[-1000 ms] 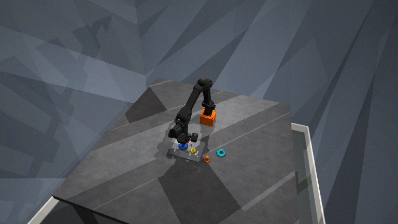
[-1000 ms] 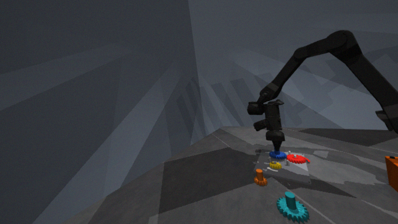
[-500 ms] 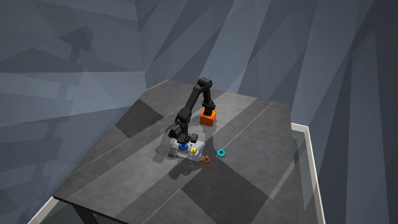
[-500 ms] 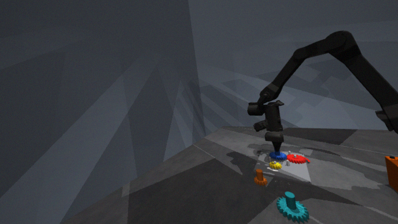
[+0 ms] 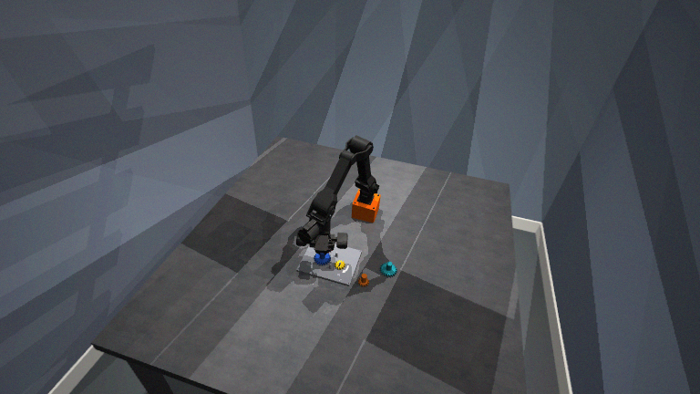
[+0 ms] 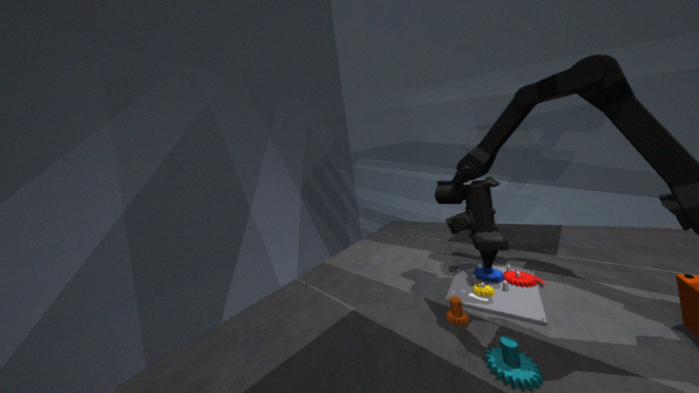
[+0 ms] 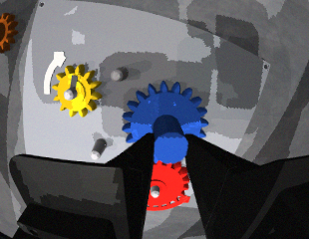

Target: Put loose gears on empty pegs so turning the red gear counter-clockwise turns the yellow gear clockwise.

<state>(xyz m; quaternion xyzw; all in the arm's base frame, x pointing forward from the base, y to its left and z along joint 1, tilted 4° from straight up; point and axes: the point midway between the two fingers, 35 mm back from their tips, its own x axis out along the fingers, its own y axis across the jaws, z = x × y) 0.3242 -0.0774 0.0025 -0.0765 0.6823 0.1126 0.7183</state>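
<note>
The blue gear lies 10 mm below my gripper tip. The rest, counted from my gripper tip: red gear: 60 mm behind, 20 mm below, 10 mm to the right; then yellow gear: 70 mm to the left, 20 mm below, 10 mm ahead; then white arrow: 100 mm to the left, 30 mm below, 10 mm ahead.
</note>
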